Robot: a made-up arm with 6 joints.
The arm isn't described. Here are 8 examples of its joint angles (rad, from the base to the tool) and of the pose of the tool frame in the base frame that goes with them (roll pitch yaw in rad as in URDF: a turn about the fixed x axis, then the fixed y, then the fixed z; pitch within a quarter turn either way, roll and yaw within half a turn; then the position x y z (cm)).
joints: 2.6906 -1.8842 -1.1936 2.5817 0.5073 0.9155
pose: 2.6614 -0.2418 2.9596 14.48 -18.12 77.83
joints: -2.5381 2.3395 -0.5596 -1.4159 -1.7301 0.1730
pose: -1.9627 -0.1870 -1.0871 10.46 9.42 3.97
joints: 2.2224 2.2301 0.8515 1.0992 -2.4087 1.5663
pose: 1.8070 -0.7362 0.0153 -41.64 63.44 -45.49
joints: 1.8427 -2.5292 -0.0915 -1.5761 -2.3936 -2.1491
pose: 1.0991 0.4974 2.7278 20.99 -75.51 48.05
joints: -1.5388 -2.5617 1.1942 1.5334 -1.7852 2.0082
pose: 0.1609 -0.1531 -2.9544 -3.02 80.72 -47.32
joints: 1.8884 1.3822 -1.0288 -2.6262 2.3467 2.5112
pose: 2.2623 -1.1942 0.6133 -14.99 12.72 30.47
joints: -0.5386 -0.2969 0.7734 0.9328 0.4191 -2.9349
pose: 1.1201 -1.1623 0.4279 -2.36 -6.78 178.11
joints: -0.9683 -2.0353 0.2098 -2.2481 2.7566 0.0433
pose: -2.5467 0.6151 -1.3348 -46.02 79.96 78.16
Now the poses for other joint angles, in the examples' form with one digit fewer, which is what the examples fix.
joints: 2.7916 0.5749 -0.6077 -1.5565 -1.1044 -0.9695
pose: -2.603 0.435 -2.096 -46.3 17.1 49.9
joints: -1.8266 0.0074 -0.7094 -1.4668 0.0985 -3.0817
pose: -1.818 0.702 -1.955 -11.1 -37.7 73.0
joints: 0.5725 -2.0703 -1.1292 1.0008 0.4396 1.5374
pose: 3.062 -1.048 1.373 -22.8 -22.3 77.8
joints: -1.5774 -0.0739 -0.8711 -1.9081 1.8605 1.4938
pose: -0.774 0.017 2.694 3.7 -30.2 70.3
